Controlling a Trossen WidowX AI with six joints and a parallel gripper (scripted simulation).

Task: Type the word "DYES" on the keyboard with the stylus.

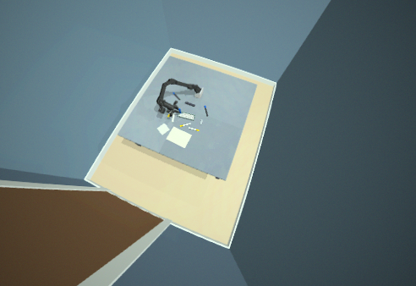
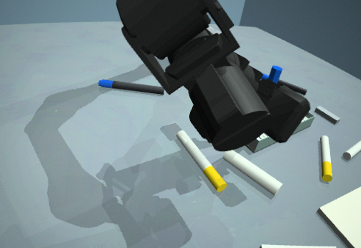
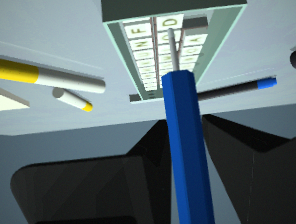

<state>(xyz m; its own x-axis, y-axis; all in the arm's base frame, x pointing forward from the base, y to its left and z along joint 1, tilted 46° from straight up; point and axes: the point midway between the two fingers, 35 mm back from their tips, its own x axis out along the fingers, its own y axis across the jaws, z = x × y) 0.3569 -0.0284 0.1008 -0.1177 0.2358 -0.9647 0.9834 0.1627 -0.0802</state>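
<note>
Now: the keyboard 70 mm to the left of my gripper tip, 60 mm below it and 10 mm behind it. The rest, counted from my gripper tip: white cylinder 80 mm ahead, 60 mm to the right, 60 mm below; blue stylus 10 mm below; stylus tip 50 mm below.
</note>
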